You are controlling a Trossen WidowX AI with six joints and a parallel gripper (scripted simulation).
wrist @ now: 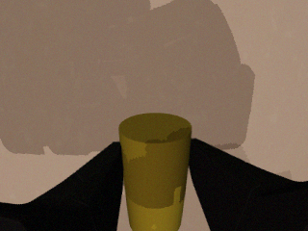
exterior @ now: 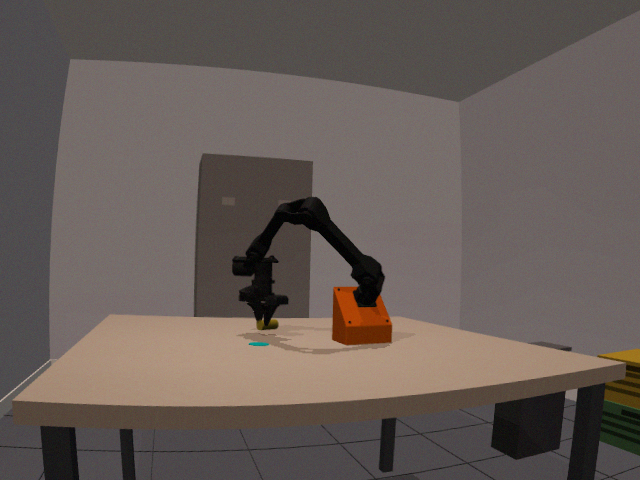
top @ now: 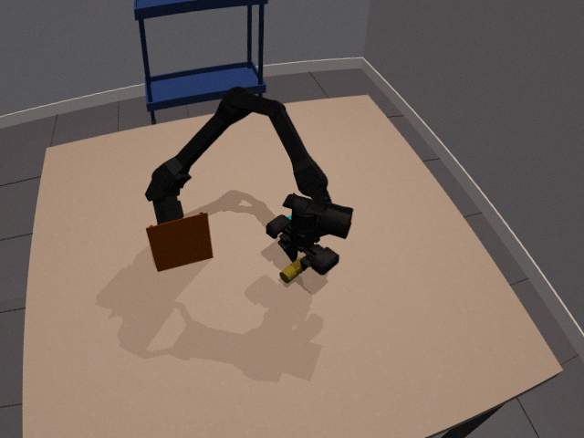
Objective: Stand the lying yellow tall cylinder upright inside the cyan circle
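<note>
The cyan circle lies 170 mm to the left of my gripper tip, 60 mm ahead of it and 30 mm below it. Also, from my gripper tip: yellow cylinder (20 mm behind, 10 mm to the right).
</note>
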